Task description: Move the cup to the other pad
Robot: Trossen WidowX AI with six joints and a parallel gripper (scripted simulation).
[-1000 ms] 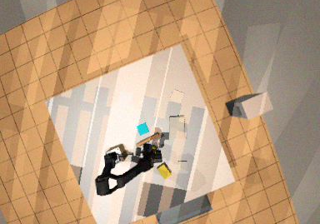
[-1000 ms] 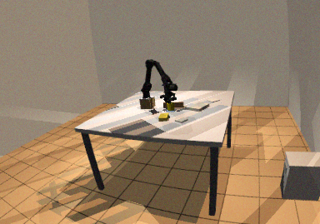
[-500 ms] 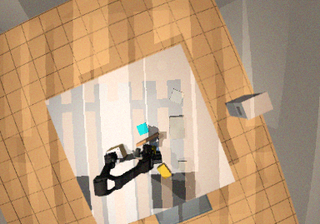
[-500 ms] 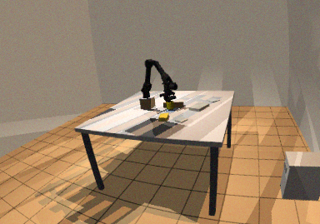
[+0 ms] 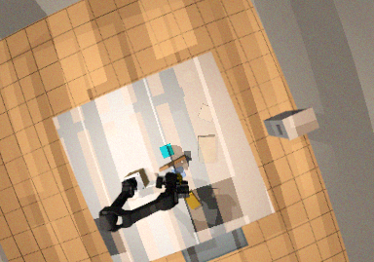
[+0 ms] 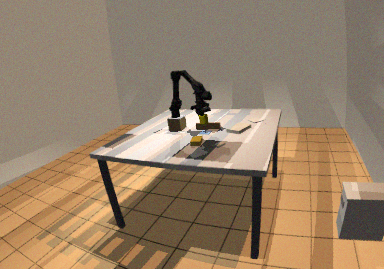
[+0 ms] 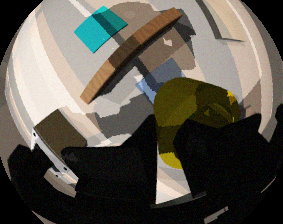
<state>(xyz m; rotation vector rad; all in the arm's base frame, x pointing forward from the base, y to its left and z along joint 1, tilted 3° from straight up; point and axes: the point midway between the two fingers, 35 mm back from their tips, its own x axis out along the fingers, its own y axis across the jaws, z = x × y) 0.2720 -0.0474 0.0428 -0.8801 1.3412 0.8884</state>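
The teal pad is 17 cm to the left of my gripper tip, 11 cm below it and 1 cm behind it. From my gripper tip the other things lie so: brown bar: 9 cm below, 8 cm to the left, 1 cm ahead; then cup: 2 cm ahead, 1 cm to the right; then blue pad: 11 cm below, 3 cm ahead, 1 cm to the right.
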